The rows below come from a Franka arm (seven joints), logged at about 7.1 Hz.
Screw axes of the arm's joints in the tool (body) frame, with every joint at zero. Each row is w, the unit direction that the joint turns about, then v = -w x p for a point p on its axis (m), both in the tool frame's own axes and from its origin. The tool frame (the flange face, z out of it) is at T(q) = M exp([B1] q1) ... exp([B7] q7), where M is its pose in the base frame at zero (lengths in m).
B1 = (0, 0, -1, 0, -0.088, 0)
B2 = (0, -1, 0, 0.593, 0, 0.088)
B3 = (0, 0, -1, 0, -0.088, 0)
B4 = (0, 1, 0, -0.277, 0, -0.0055)
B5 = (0, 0, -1, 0, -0.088, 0)
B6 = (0, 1, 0, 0.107, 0, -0.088)
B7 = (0, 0, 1, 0, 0, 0)
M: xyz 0.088 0 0.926 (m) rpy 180 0 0 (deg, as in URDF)
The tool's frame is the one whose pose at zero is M.
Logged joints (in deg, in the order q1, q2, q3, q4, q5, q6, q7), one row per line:
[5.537 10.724 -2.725 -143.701 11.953 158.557 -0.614]
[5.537 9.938 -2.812 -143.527 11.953 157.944 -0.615]
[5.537 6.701 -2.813 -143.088 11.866 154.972 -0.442]
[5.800 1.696 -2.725 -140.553 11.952 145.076 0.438]
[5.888 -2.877 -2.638 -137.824 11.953 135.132 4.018]
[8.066 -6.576 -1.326 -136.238 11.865 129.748 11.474]
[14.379 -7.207 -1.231 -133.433 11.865 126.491 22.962]
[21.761 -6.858 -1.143 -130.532 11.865 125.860 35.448]
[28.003 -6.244 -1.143 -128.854 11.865 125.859 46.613]
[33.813 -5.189 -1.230 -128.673 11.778 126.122 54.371]
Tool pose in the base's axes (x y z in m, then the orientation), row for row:
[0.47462 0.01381 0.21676 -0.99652 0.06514 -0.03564 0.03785]
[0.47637 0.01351 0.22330 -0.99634 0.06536 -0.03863 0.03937]
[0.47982 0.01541 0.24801 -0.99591 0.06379 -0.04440 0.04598]
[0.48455 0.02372 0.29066 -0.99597 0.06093 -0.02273 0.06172]
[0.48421 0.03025 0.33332 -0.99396 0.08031 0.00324 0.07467]
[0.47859 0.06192 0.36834 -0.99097 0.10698 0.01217 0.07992]
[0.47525 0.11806 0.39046 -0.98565 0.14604 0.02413 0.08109]
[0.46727 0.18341 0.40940 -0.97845 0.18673 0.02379 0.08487]
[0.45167 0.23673 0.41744 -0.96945 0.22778 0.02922 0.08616]
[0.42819 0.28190 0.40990 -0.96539 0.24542 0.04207 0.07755]
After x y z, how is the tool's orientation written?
As a quaternion, x y z w.
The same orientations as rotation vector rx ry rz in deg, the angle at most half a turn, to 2 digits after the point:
[-175.18 11.45 -6.27]
[-174.98 11.48 -6.78]
[-174.20 11.16 -7.77]
[-172.56 10.56 -3.94]
[-170.88 13.81 0.56]
[-169.83 18.33 2.09]
[-168.80 25.01 4.13]
[-167.20 31.91 4.07]
[-165.53 38.89 4.99]
[-165.68 42.12 7.22]

